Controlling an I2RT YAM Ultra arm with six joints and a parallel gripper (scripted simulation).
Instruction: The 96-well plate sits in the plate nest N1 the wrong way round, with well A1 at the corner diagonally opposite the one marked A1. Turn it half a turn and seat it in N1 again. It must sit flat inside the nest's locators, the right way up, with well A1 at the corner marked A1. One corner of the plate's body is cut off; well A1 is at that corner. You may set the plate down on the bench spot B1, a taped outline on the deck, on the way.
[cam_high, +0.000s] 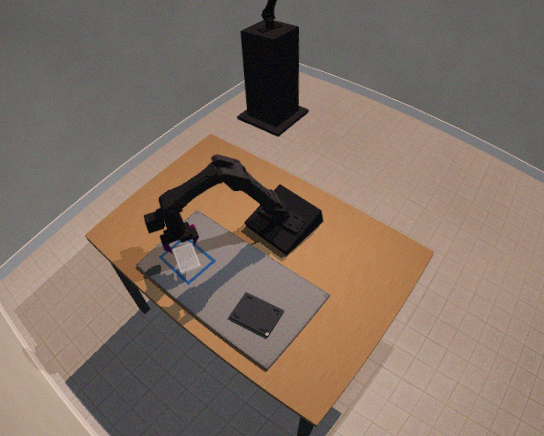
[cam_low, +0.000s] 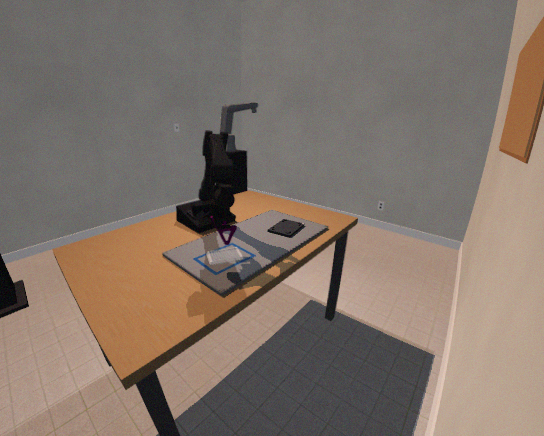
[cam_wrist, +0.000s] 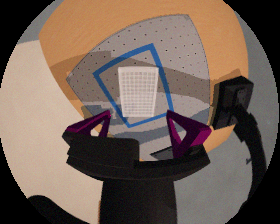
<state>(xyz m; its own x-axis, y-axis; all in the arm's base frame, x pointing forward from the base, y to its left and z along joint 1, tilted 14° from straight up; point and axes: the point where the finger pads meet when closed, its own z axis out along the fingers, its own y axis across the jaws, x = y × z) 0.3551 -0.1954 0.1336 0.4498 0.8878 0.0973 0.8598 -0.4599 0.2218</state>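
Right now my hand is 80 mm above the white 96-well plate. Also, from my hand: white A1 label (60 mm ahead, 460 mm to the left, 70 mm below); dark plate nest N1 (20 mm ahead, 380 mm to the left, 80 mm below).
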